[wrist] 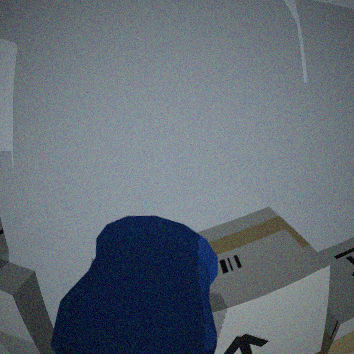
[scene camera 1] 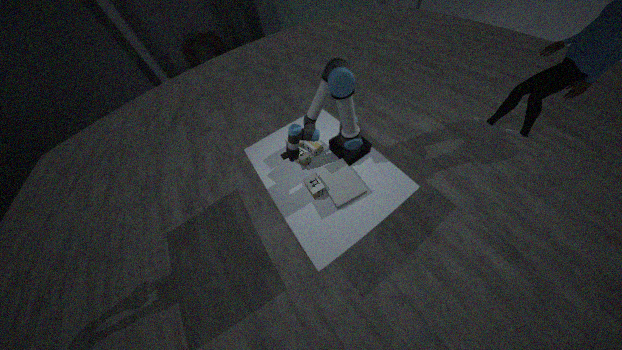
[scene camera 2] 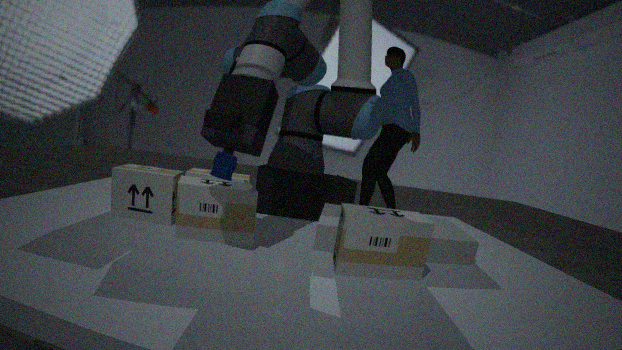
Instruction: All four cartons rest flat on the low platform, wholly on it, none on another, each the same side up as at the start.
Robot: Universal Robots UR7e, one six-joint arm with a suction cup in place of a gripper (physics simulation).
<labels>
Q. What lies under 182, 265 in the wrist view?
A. My suction cup.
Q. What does the low grey platform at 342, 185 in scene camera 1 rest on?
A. The table.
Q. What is my suction cup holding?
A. Nothing.
</labels>
